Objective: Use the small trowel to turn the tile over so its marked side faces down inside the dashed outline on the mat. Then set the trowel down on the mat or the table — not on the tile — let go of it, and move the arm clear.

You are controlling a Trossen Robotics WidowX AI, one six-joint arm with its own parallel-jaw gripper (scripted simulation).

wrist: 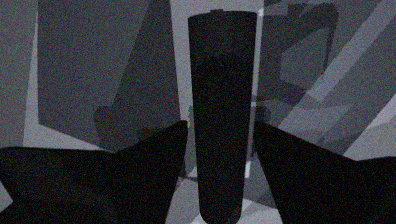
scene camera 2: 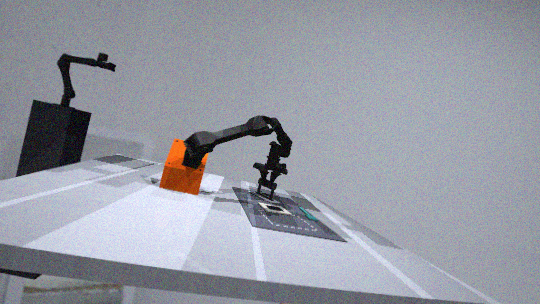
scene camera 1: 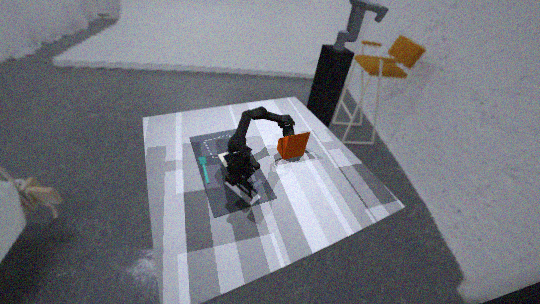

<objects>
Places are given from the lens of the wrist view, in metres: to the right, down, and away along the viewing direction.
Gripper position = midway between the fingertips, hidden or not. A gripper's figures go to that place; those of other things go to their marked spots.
gripper (wrist: 220, 127): 0.01, 0.01, 0.10
black handle-shaped stand (wrist: 217, 57): 0.01, -0.02, 0.06
</objects>
